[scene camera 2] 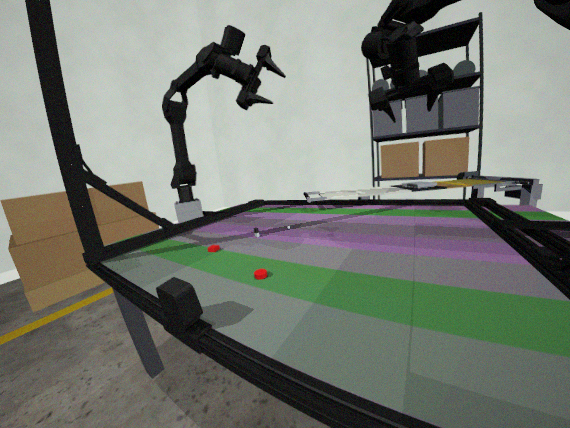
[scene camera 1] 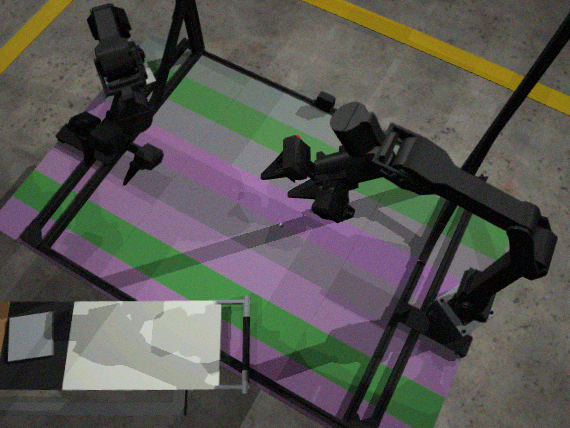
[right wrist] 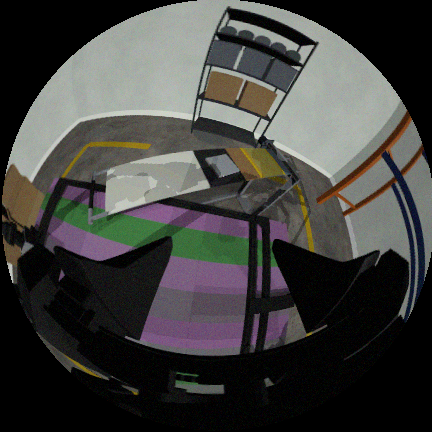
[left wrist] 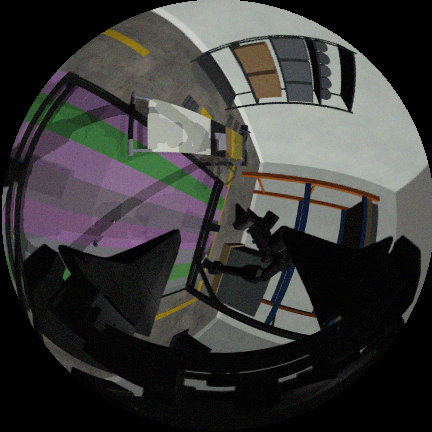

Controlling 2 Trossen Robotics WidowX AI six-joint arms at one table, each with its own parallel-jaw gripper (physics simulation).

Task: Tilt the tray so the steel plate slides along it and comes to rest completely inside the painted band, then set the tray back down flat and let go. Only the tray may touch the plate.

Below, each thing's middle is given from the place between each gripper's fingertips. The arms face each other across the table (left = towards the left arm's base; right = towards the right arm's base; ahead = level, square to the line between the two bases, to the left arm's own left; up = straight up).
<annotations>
The grey steel plate (scene camera 1: 34, 334) is 52 cm ahead of my left hand, 30 cm to the right of it and 36 cm below it.
Now: the grey steel plate 36 cm ahead of my right hand, 23 cm below it and 3 cm to the left of it.
</annotations>
